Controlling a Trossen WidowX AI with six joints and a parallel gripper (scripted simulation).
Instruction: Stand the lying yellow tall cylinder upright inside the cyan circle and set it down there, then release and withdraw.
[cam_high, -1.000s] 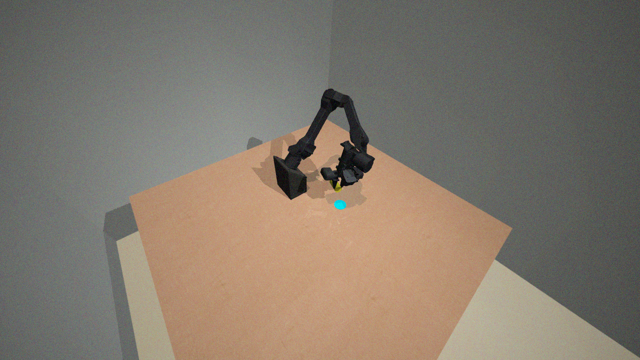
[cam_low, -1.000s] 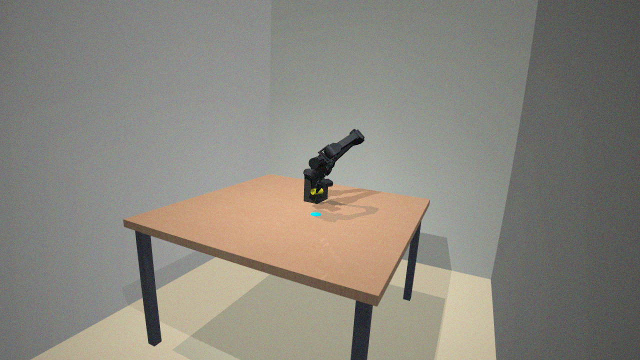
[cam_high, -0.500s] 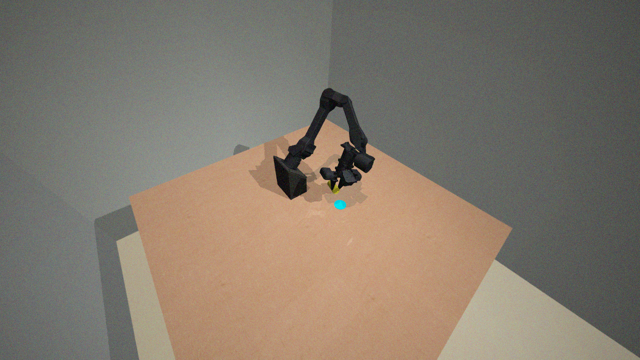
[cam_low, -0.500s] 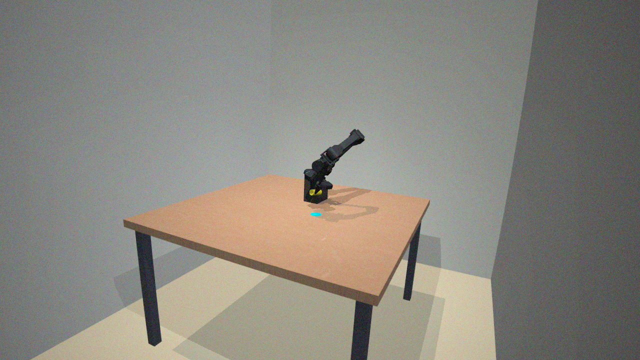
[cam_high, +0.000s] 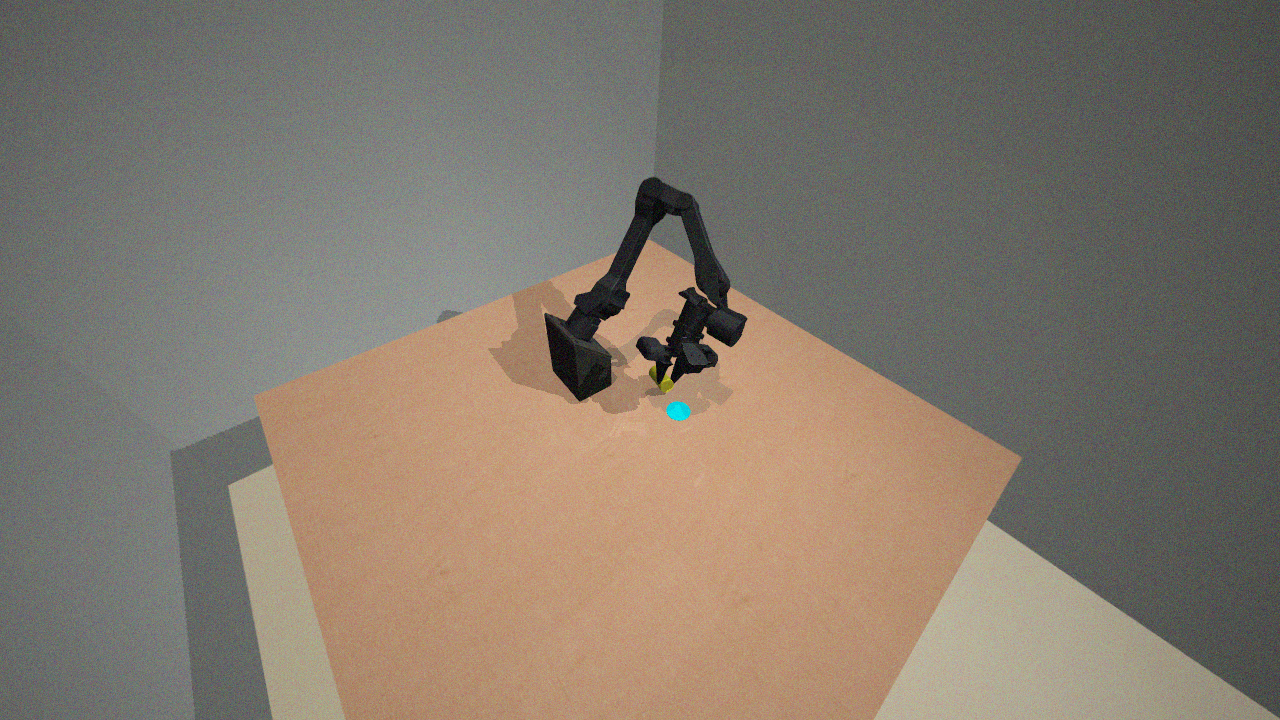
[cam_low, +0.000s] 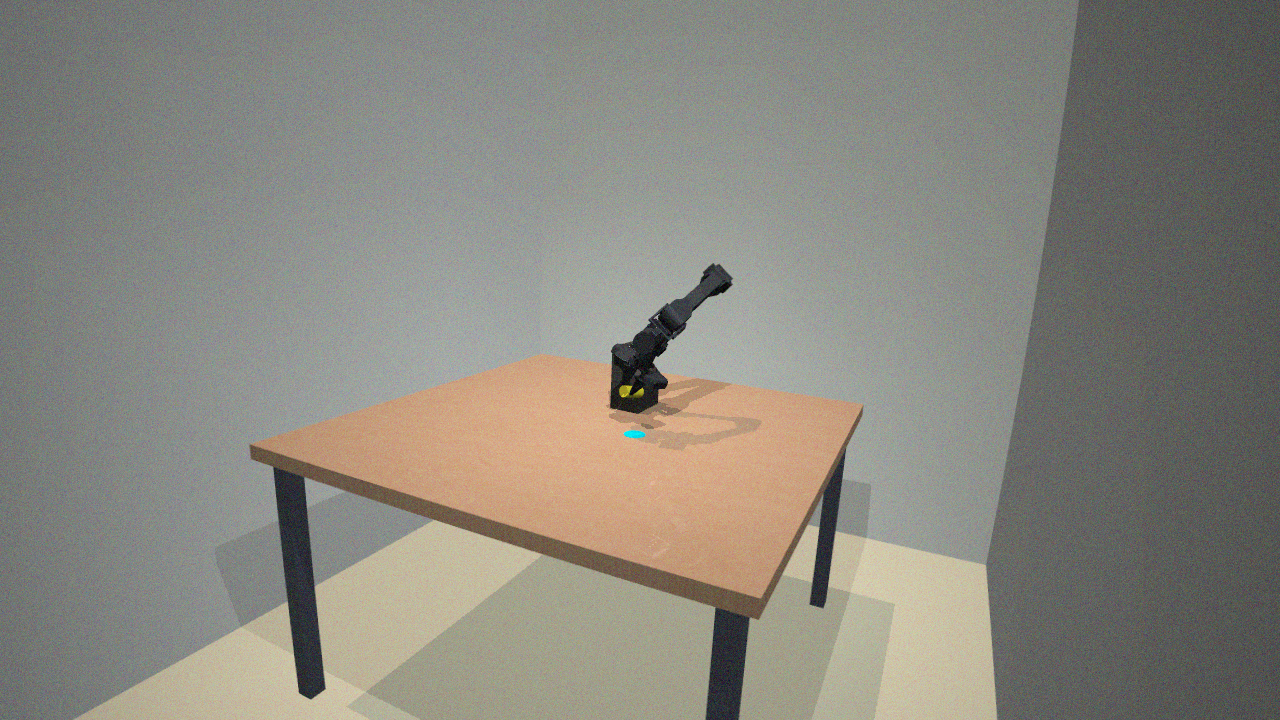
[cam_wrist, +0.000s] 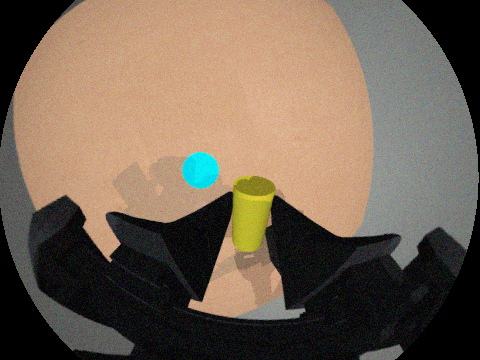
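The cyan circle is 20 mm ahead of my gripper tip, 40 mm to the left of it and 110 mm below it. Round my gripper tip: yellow tall cylinder (20 mm behind, 10 mm to the left).
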